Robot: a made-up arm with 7 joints. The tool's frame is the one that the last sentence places.
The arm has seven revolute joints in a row. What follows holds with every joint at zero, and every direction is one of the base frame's.
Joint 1 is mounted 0.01 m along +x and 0.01 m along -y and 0.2 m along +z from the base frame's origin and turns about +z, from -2.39 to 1.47 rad.
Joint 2 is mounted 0.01 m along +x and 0.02 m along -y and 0.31 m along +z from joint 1 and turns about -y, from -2.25 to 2.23 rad.
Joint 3 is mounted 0.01 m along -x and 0.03 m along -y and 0.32 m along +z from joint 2 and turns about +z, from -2.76 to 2.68 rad.
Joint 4 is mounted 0.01 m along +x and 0.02 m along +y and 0.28 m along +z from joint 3 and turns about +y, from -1.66 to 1.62 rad.
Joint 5 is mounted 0.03 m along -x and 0.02 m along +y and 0.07 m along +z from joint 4 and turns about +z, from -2.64 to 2.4 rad.
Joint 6 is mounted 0.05 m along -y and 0.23 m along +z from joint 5 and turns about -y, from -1.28 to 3.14 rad.
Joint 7 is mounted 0.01 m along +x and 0.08 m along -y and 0.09 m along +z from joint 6 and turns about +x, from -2.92 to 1.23 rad.
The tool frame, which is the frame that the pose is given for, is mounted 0.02 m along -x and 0.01 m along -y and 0.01 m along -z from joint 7; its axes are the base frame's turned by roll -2.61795, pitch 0.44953 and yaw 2.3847 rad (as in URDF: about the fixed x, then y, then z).
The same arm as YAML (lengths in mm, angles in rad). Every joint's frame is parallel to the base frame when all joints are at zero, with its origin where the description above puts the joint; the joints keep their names.
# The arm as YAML. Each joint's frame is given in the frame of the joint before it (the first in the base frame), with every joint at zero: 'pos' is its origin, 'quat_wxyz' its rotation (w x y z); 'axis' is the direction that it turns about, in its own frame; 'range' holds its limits. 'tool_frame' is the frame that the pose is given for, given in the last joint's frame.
length_unit: mm
angle_unit: rad
joints:
  - joint: joint 1
    pos: [10.0, -10.0, 200.0]
    quat_wxyz: [1.0, 0.0, 0.0, 0.0]
    axis: "+z"
    range: [-2.39, 1.47]
  - joint: joint 2
    pos: [10.0, -20.0, 310.0]
    quat_wxyz: [1.0, 0.0, 0.0, 0.0]
    axis: "-y"
    range: [-2.25, 2.23]
  - joint: joint 3
    pos: [-10.0, -30.0, 320.0]
    quat_wxyz: [1.0, 0.0, 0.0, 0.0]
    axis: "+z"
    range: [-2.76, 2.68]
  - joint: joint 4
    pos: [10.0, 20.0, 280.0]
    quat_wxyz: [1.0, 0.0, 0.0, 0.0]
    axis: "+y"
    range: [-1.66, 1.62]
  - joint: joint 5
    pos: [-30.0, 20.0, 70.0]
    quat_wxyz: [1.0, 0.0, 0.0, 0.0]
    axis: "+z"
    range: [-2.64, 2.4]
  - joint: joint 6
    pos: [0.0, -50.0, 230.0]
    quat_wxyz: [1.0, 0.0, 0.0, 0.0]
    axis: "-y"
    range: [-1.28, 3.14]
  - joint: joint 7
    pos: [10.0, -80.0, 90.0]
    quat_wxyz: [1.0, 0.0, 0.0, 0.0]
    axis: "+x"
    range: [-2.92, 1.23]
tool_frame:
  pos: [-20.0, -10.0, -10.0]
  quat_wxyz: [0.106818, 0.401516, 0.853679, -0.314016]

